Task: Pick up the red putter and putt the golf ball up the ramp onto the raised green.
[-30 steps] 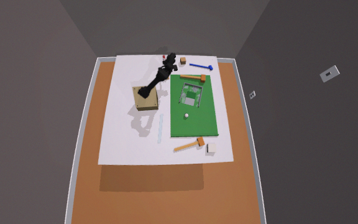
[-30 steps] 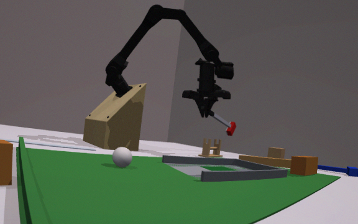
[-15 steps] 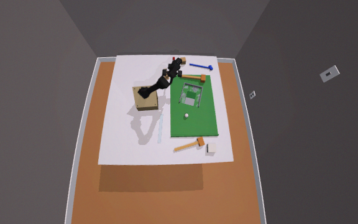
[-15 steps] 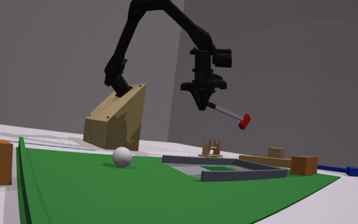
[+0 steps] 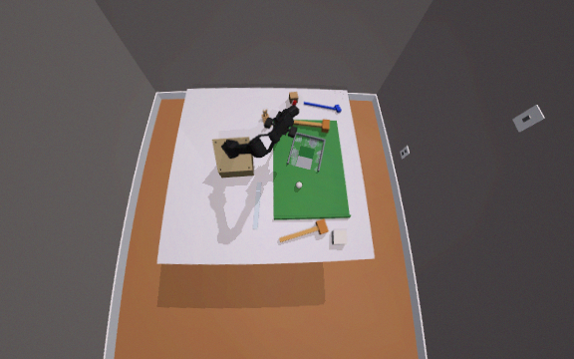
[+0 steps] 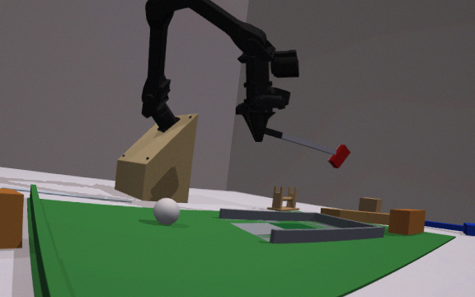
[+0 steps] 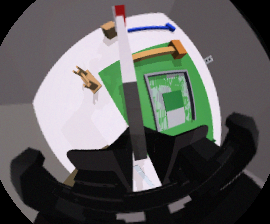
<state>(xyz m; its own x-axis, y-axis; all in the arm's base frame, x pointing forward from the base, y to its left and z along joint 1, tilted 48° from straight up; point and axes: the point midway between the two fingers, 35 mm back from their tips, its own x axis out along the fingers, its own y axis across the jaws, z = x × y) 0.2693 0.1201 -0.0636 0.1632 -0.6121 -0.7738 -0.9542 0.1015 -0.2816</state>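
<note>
Now: the red putter 130 mm to the left of my gripper tip, 30 mm ahead of it and 10 mm above it. Also, from my gripper tip: green mat: 210 mm ahead, 180 mm below, 110 mm to the right; white golf ball: 270 mm to the right, 150 mm below, 150 mm ahead; small wooden stand: 210 mm to the left, 150 mm below, 110 mm behind.
</note>
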